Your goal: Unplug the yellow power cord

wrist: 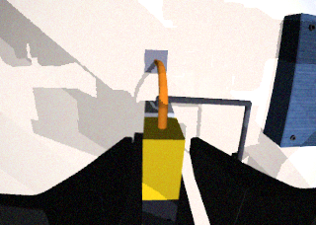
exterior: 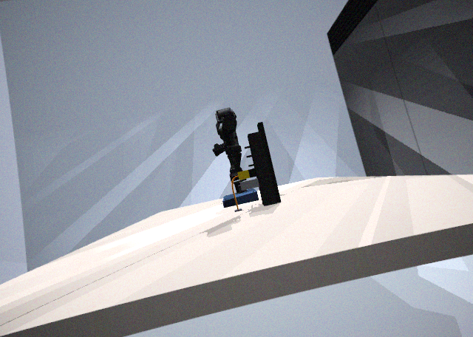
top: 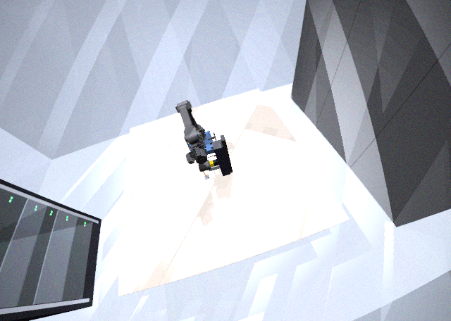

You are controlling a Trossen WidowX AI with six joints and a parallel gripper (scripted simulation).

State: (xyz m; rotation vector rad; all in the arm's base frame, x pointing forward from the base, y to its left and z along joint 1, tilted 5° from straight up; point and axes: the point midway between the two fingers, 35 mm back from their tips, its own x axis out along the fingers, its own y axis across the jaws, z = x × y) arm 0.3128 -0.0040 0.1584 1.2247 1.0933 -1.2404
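Now: the yellow plug 4 cm to the left of my gripper tip and 1 cm below it.
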